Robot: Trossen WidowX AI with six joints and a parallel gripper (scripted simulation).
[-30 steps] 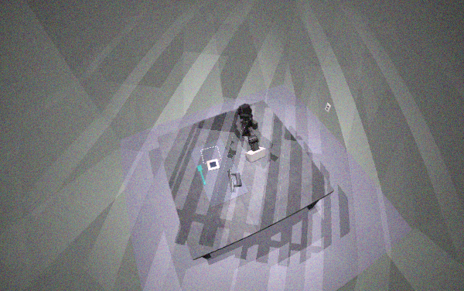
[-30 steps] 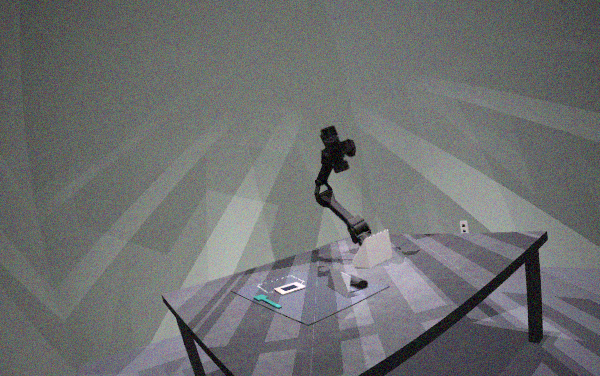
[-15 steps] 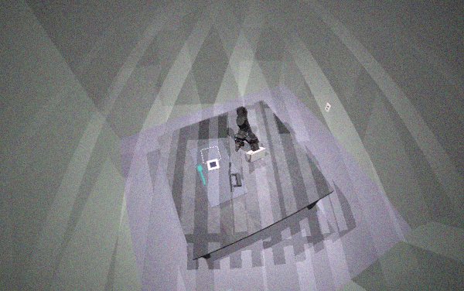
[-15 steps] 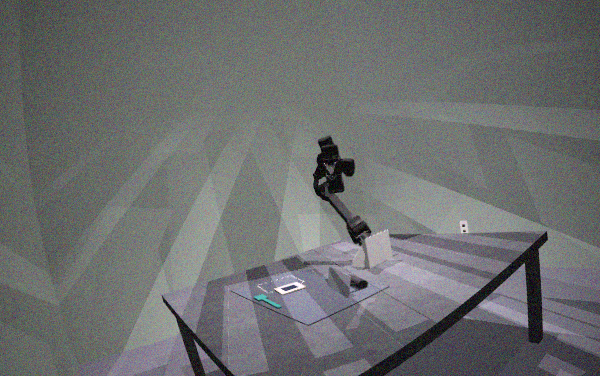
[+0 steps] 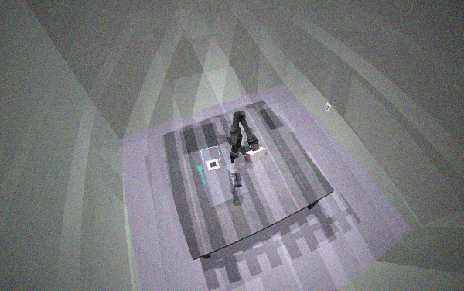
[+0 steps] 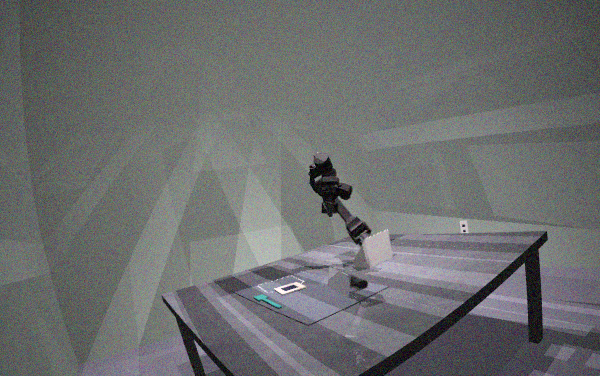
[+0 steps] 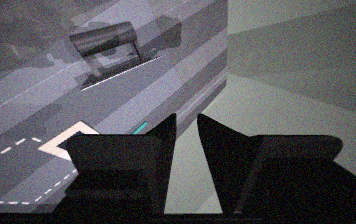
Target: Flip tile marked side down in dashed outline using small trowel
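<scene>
Right now the dark mat is 110 mm ahead of my gripper tip, 150 mm to the right of it and 300 mm below it. Also, from my gripper tip: teal trowel (250 mm ahead, 160 mm to the right, 270 mm below); tile (130 mm ahead, 210 mm to the right, 270 mm below).
</scene>
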